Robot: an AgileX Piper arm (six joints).
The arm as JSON. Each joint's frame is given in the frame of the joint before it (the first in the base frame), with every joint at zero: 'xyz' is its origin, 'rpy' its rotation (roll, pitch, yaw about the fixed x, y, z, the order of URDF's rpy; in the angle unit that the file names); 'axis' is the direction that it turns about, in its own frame. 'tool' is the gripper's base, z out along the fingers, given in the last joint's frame.
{
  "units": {
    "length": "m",
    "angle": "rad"
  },
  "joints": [
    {
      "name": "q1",
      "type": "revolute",
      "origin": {
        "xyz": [
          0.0,
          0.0,
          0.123
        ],
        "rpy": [
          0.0,
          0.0,
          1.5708
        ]
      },
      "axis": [
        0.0,
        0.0,
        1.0
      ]
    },
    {
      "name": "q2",
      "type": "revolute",
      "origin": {
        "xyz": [
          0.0,
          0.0,
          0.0
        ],
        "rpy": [
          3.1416,
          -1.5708,
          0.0
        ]
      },
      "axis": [
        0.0,
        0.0,
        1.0
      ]
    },
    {
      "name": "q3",
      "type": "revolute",
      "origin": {
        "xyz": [
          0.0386,
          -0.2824,
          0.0
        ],
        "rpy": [
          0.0,
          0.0,
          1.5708
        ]
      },
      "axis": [
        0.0,
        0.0,
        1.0
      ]
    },
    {
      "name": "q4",
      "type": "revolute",
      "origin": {
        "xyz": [
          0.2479,
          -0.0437,
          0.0
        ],
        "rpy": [
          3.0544,
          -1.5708,
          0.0
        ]
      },
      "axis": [
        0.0,
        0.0,
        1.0
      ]
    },
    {
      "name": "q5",
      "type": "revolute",
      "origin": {
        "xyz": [
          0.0,
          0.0,
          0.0
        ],
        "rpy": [
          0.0,
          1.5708,
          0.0
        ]
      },
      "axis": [
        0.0,
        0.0,
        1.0
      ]
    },
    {
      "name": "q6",
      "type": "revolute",
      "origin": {
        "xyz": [
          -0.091,
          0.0,
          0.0
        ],
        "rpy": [
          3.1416,
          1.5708,
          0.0
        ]
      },
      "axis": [
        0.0,
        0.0,
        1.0
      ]
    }
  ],
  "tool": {
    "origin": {
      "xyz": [
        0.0,
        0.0,
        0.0
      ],
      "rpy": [
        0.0,
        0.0,
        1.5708
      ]
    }
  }
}
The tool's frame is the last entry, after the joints.
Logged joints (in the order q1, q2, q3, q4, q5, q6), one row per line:
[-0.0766 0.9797 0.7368 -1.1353 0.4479 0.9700]
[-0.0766 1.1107 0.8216 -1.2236 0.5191 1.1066]
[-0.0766 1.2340 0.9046 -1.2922 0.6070 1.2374]
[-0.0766 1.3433 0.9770 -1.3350 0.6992 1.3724]
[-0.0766 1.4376 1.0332 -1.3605 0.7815 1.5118]
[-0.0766 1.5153 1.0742 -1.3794 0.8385 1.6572]
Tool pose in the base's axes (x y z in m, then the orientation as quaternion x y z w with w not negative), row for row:
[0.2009 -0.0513 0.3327 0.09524 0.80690 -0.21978 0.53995]
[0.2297 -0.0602 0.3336 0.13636 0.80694 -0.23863 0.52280]
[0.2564 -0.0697 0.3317 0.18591 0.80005 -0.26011 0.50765]
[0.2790 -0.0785 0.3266 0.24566 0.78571 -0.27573 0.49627]
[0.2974 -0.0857 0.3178 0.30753 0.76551 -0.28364 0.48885]
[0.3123 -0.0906 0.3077 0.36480 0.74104 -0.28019 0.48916]
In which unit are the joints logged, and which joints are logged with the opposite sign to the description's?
The joints are logged in radians. Opposite sign: q3.
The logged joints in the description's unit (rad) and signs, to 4 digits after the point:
[-0.0766 0.9797 -0.7368 -1.1353 0.4479 0.9700]
[-0.0766 1.1107 -0.8216 -1.2236 0.5191 1.1066]
[-0.0766 1.2340 -0.9046 -1.2922 0.6070 1.2374]
[-0.0766 1.3433 -0.9770 -1.3350 0.6992 1.3724]
[-0.0766 1.4376 -1.0332 -1.3605 0.7815 1.5118]
[-0.0766 1.5153 -1.0742 -1.3794 0.8385 1.6572]

